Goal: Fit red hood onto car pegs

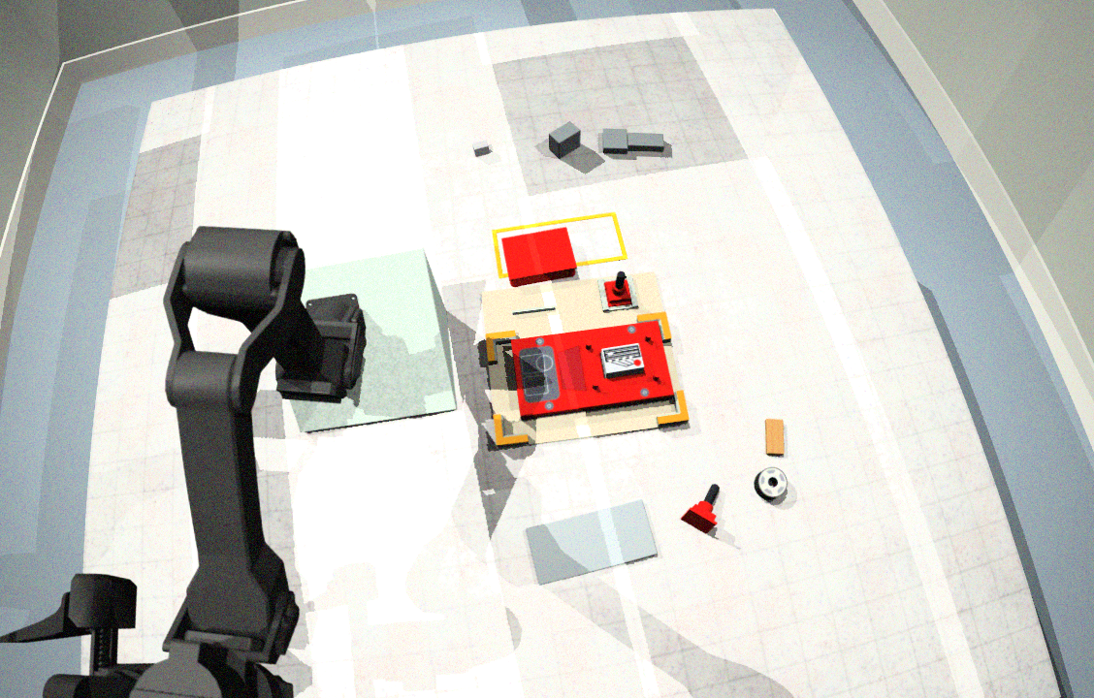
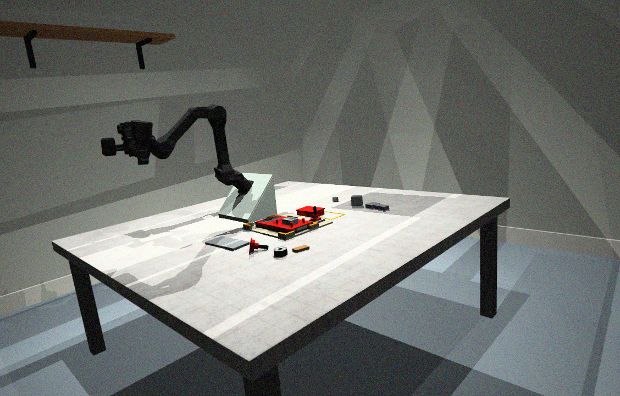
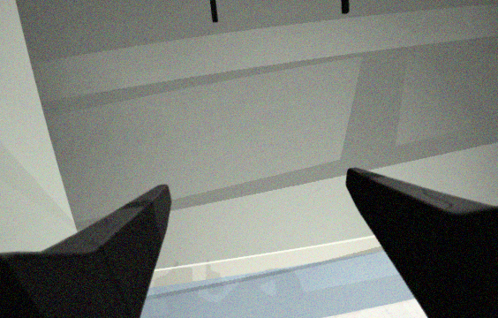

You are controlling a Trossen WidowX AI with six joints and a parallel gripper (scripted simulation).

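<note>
My gripper tip is 56 cm short of the grey engine block, 34 cm to the right of it and 34 cm above it. The rest, counted from my gripper tip: red hood (51 cm to the left, 47 cm ahead, 35 cm below); then wooden block (74 cm ahead, 36 cm below, 20 cm to the left).
</note>
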